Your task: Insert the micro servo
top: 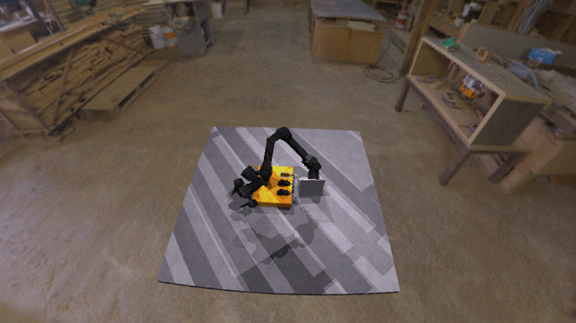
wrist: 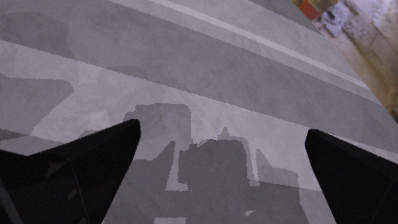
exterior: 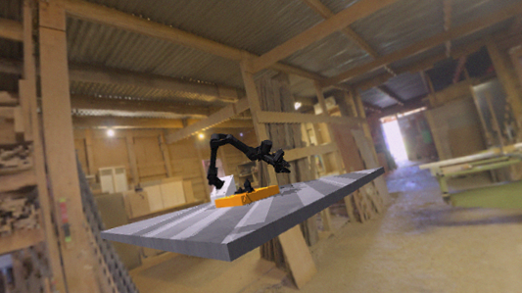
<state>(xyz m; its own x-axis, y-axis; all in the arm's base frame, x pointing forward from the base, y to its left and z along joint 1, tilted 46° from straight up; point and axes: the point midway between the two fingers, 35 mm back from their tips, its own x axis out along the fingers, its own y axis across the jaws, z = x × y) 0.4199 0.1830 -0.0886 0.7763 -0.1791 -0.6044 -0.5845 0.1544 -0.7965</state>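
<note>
My gripper tip is 21 cm to the left of the deck, 15 cm past it and 10 cm above it.
</note>
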